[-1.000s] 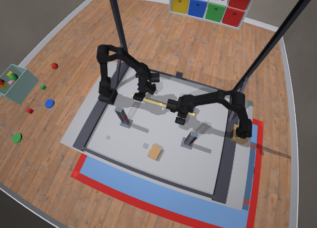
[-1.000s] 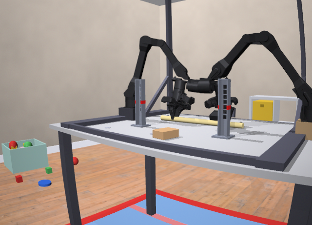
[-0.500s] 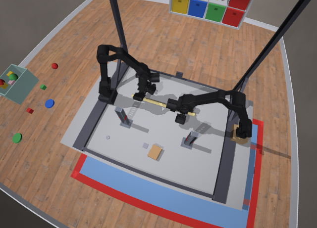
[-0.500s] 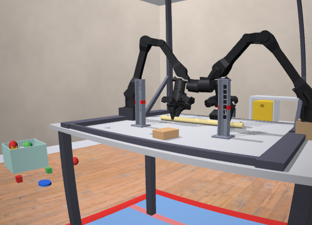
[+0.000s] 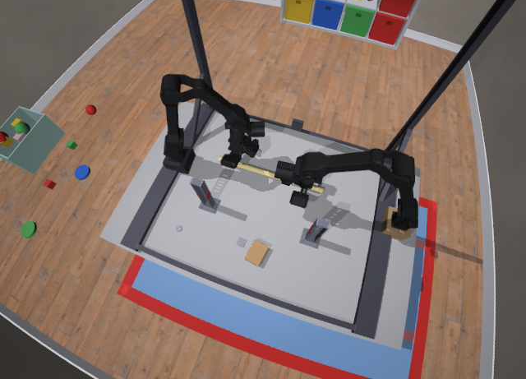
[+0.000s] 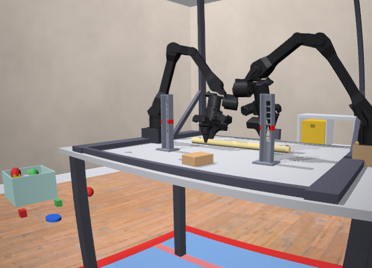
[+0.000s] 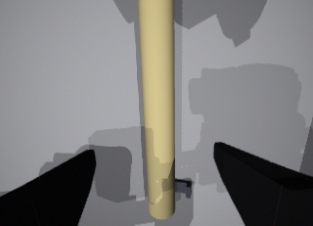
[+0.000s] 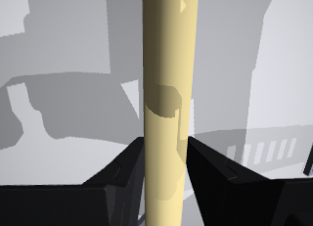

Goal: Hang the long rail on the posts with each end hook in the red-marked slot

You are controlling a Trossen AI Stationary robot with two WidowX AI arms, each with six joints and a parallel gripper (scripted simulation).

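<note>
My right hand is 15 cm to the right of the long pale yellow rail and 2 cm above it. The rest, counted from my right hand: tan box 34 cm ahead, 20 cm to the left, 3 cm below.
</note>
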